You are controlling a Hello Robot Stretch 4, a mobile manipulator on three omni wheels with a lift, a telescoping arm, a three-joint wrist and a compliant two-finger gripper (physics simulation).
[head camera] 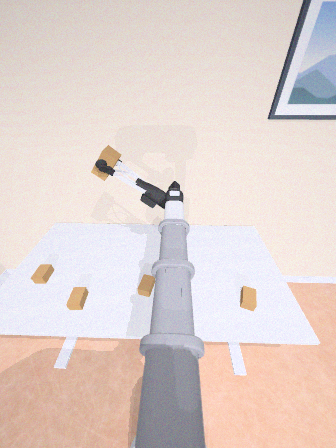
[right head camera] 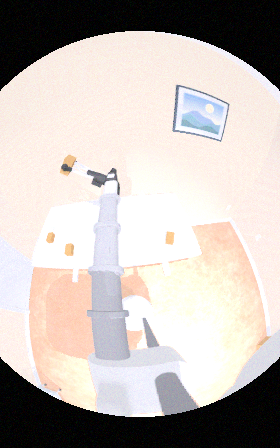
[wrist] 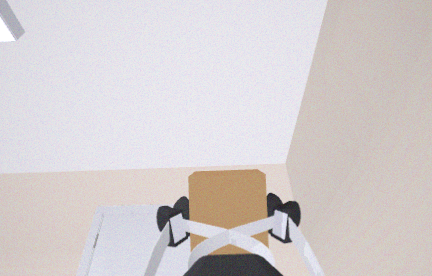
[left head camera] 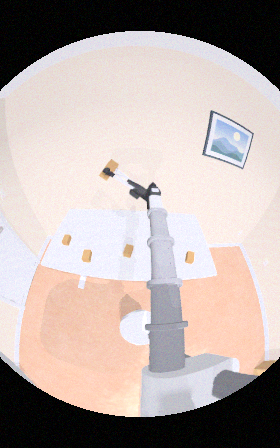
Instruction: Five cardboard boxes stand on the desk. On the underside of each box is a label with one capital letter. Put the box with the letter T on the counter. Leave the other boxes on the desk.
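Seen in the pictures: gripper, fingertip midpoint: (head camera: 100, 157) (right head camera: 64, 161) (wrist: 227, 210) (left head camera: 105, 165); robot's base, link origin: (right head camera: 134, 311) (left head camera: 138, 326).
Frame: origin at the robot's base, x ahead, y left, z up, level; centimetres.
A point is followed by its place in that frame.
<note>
My gripper (head camera: 105, 167) (left head camera: 108, 172) (right head camera: 66, 167) (wrist: 227, 210) @[x 68.1, y 24.8, z 133.8 cm] is shut on a cardboard box (head camera: 111, 154) @[x 66.4, y 20.4, z 135.3 cm] (left head camera: 112, 165) @[x 65.2, y 20.5, z 134.8 cm] (right head camera: 70, 160) @[x 65.4, y 19.7, z 134.5 cm] (wrist: 227, 192) @[x 68.1, y 19.4, z 132.8 cm], held by its two sides high above the back left of the desk (head camera: 225, 260) @[x 80.5, y -31.6, z 69.2 cm] (left head camera: 185, 232) @[x 84.3, y -40.6, z 69.2 cm] (right head camera: 150, 215) @[x 82.3, y -26.1, z 69.2 cm]. No label shows on the held box. Four more boxes stand on the desk: far left (head camera: 42, 274) @[x 63.3, y 68.9, z 74.2 cm] (left head camera: 66, 240) @[x 63.0, y 68.6, z 73.7 cm] (right head camera: 50, 237) @[x 63.9, y 68.6, z 73.7 cm], front left (head camera: 77, 298) @[x 50.9, y 44.5, z 74.2 cm] (left head camera: 87, 256) @[x 50.2, y 43.5, z 74.2 cm] (right head camera: 69, 249) @[x 50.8, y 43.5, z 74.2 cm], middle (head camera: 146, 285) @[x 58.8, y 13.1, z 74.2 cm] (left head camera: 128, 251) @[x 57.9, y 12.7, z 74.2 cm] beside the arm's outline, and right (head camera: 248, 298) @[x 53.8, y -35.5, z 74.2 cm] (left head camera: 190, 257) @[x 53.4, y -36.1, z 74.2 cm] (right head camera: 170, 238) @[x 53.1, y -36.3, z 74.2 cm]. Their undersides are hidden. I cannot identify the counter.
The telescoping arm (head camera: 172, 300) @[x 24.0, y 0.2, z 125.8 cm] (left head camera: 165, 300) @[x 13.7, y 0.7, z 126.1 cm] (right head camera: 107, 300) @[x 11.0, y -0.7, z 126.1 cm] extends over the desk. A wall with a framed picture (head camera: 320, 65) @[x 114.4, y -61.9, z 159.1 cm] (left head camera: 228, 141) @[x 114.4, y -71.4, z 160.0 cm] (right head camera: 201, 114) @[x 114.5, y -72.4, z 160.0 cm] stands behind. A white round object (left head camera: 135, 327) @[x -0.2, y 4.1, z 18.7 cm] is on the floor before the desk. A pale panel (wrist: 130, 240) @[x 5.4, y 166.8, z 183.8 cm] shows in the wrist view.
</note>
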